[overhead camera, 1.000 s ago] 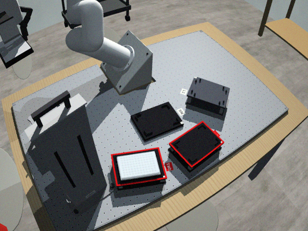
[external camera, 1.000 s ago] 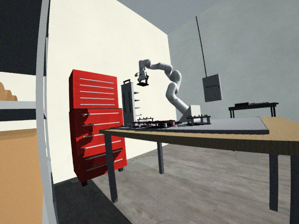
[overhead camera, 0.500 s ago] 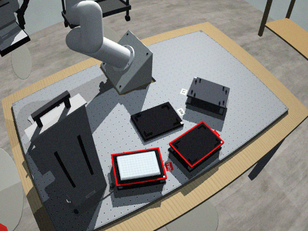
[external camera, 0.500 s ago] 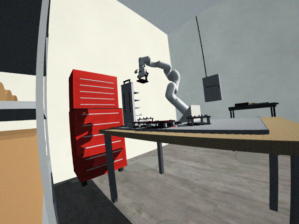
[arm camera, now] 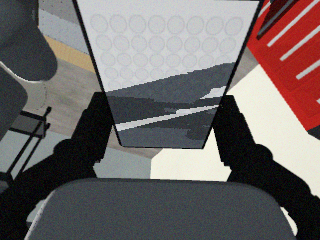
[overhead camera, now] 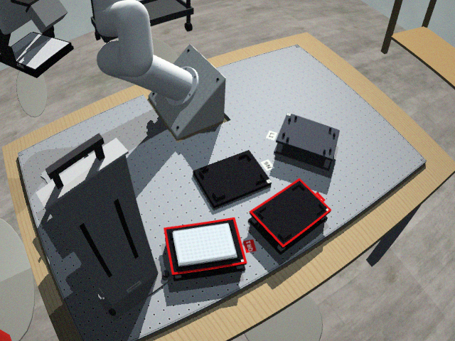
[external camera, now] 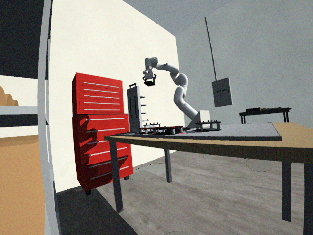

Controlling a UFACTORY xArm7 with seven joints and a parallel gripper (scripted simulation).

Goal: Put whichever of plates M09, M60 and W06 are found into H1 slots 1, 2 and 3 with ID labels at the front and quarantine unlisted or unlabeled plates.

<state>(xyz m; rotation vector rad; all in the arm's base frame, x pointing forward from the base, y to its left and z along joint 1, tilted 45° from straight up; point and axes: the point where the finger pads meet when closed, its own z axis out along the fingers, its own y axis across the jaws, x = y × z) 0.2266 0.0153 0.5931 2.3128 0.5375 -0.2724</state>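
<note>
My hand is 1 cm short of the dark-framed plate and 1 cm above it. The rest, counted from my hand: handle: 24 cm ahead, 1 cm to the left, 6 cm below; then plate hotel H1: 24 cm ahead, 1 cm to the left, 31 cm below; then white well plate: 25 cm ahead, 20 cm to the left, 47 cm below.
</note>
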